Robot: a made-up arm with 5 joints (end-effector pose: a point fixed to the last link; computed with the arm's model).
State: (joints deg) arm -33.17 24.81 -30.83 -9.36 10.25
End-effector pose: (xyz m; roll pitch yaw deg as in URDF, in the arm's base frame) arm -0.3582 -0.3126 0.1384 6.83 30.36 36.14
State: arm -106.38 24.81 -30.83 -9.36 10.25
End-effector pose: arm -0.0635 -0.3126 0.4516 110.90 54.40 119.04
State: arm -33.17 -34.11 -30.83 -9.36 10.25
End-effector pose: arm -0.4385 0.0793 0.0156 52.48 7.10 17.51
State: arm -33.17 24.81 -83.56 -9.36 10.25
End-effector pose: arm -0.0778 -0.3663 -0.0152 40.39 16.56 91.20
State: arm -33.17 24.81 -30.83 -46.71 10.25
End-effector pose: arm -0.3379 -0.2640 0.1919 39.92 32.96 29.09
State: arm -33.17 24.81 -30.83 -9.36 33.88
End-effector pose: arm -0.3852 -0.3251 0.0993 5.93 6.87 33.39
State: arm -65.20 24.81 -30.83 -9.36 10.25
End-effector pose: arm -0.2815 -0.3126 0.3220 38.10 52.95 57.62
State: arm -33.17 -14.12 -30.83 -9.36 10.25
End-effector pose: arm -0.4370 -0.0684 0.0179 36.71 13.30 25.71
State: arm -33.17 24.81 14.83 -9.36 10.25
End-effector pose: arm -0.5339 -0.0906 0.1306 -21.39 16.54 -10.84
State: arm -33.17 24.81 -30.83 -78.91 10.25
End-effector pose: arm -0.2956 -0.2519 0.2397 69.32 37.57 25.08
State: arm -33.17 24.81 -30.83 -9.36 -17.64
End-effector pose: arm -0.3135 -0.2871 0.1648 11.15 57.94 42.16
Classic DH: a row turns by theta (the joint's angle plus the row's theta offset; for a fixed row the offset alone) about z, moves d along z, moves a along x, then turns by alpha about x. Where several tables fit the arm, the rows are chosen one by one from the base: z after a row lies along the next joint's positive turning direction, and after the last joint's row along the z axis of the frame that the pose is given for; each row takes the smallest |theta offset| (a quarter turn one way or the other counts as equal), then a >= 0, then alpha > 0; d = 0 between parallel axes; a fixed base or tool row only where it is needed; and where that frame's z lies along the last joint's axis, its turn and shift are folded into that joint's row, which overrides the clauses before.
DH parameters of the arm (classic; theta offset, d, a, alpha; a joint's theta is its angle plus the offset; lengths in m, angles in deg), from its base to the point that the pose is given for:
base (fixed): 0 0.0966 0 90
joint 1: 90 -0.0132 0.1125 -90
joint 2: 90 0.1036 0.111 -90
joint 3: 0 0.3139 -0.2316 90
joint 4: 90 0.2189 0.1019 -90
joint 5: -90 -0.0804 0.114 90
tool (fixed): 180 0.0375 0 0

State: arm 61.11 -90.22 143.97 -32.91 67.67
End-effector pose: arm -0.3428 0.4442 0.4019 6.61 26.16 -120.00
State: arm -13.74 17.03 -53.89 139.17 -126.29
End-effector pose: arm 0.0370 -0.2511 -0.0816 -80.16 -50.59 -65.02
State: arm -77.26 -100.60 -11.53 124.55 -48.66
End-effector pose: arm -0.0880 0.4296 0.3948 -156.21 60.67 -137.43
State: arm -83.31 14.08 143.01 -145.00 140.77
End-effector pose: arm -0.0806 0.3265 0.1770 142.42 28.53 136.29
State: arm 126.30 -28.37 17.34 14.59 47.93
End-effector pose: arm 0.5270 0.2653 -0.0995 173.93 -11.08 -158.48
